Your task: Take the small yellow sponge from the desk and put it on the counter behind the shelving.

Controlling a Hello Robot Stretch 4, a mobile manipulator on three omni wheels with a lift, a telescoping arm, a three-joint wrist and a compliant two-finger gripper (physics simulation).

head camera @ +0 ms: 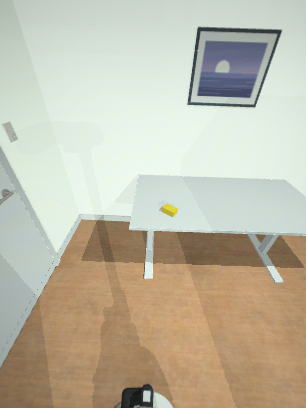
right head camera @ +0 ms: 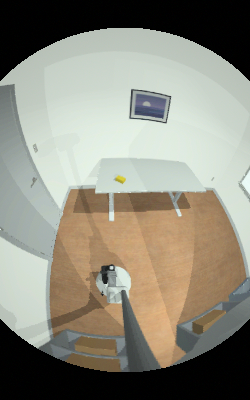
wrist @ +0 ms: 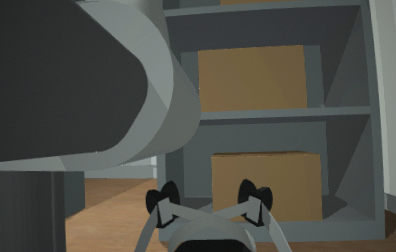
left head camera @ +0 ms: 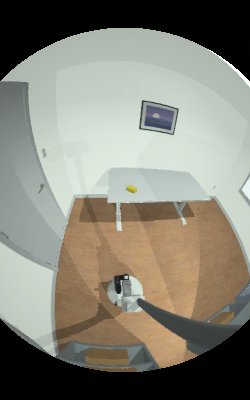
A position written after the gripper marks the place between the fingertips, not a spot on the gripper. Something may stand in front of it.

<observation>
In view: the gripper (wrist: 208,194), a white desk (head camera: 249,206), a wood-topped counter (wrist: 146,168), a framed picture (head camera: 230,65) and a tall grey shelving unit (wrist: 342,123).
The white desk shows as well in the right head camera view (right head camera: 141,174) and in the left head camera view (left head camera: 153,185). The framed picture also shows in the right head camera view (right head camera: 148,105) and in the left head camera view (left head camera: 154,116).
</observation>
